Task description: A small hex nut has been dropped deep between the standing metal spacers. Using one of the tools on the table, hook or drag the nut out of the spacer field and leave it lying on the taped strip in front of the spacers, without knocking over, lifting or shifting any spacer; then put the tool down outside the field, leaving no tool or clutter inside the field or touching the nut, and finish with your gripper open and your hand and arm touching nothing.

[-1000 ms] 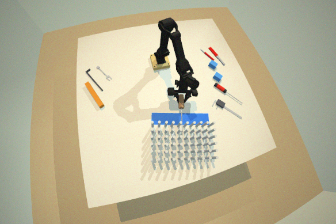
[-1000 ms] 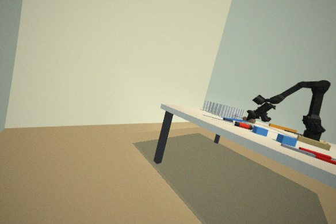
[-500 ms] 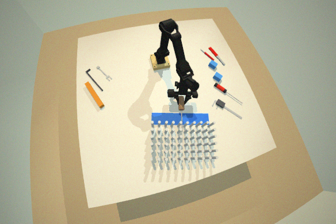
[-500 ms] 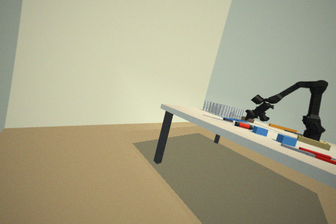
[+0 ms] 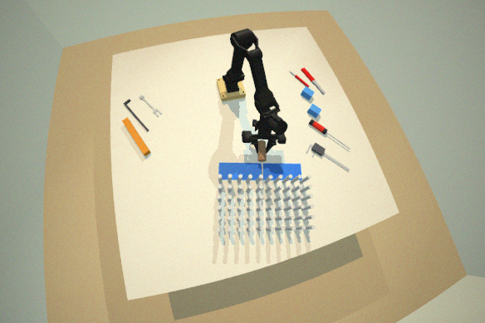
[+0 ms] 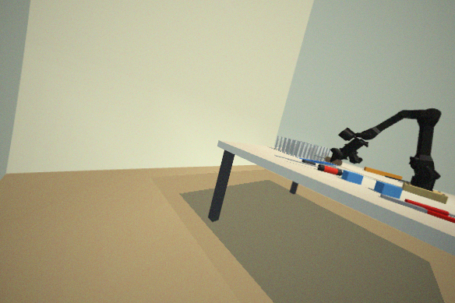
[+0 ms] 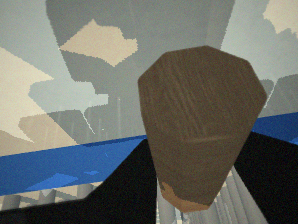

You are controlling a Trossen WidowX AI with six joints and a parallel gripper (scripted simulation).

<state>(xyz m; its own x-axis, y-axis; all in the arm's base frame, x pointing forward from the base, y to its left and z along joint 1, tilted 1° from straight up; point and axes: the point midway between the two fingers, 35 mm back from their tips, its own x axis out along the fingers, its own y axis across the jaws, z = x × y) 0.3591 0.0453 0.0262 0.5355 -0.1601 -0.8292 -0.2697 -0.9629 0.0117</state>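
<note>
Right now my gripper tip is 80 mm short of the blue taped strip, 30 mm above it and 20 mm to the left of it. Also, from my gripper tip: wooden-handled hook tool (100 mm ahead, 30 mm to the right); orange bar (550 mm to the right, 230 mm behind, 10 mm below); grey forked tool (470 mm to the right, 390 mm behind, 30 mm below).
</note>
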